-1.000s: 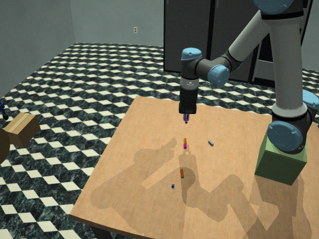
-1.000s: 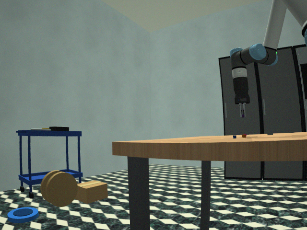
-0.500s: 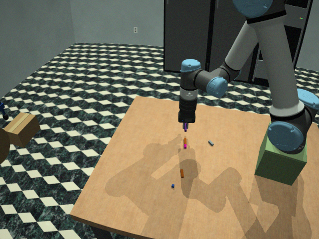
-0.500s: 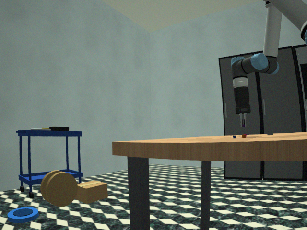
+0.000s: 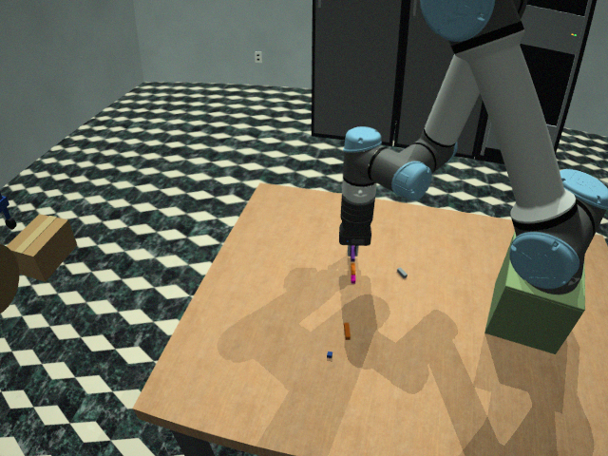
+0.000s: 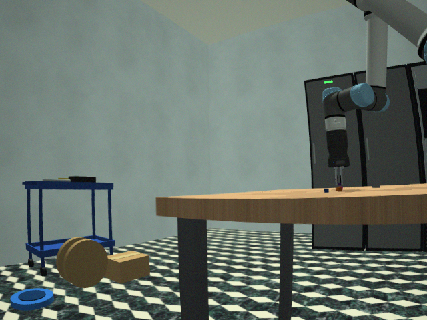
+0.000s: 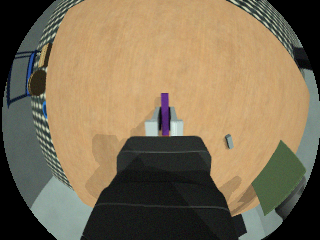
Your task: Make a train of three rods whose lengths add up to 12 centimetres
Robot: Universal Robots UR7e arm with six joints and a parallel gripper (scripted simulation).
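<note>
My gripper is now 1 cm above the purple rod. Round my hand: magenta rod (3 cm behind, 8 cm to the left, 3 cm below); small blue rod (5 cm behind, 31 cm to the left, 3 cm below); grey rod (13 cm behind, 1 cm to the left, 3 cm below).
</note>
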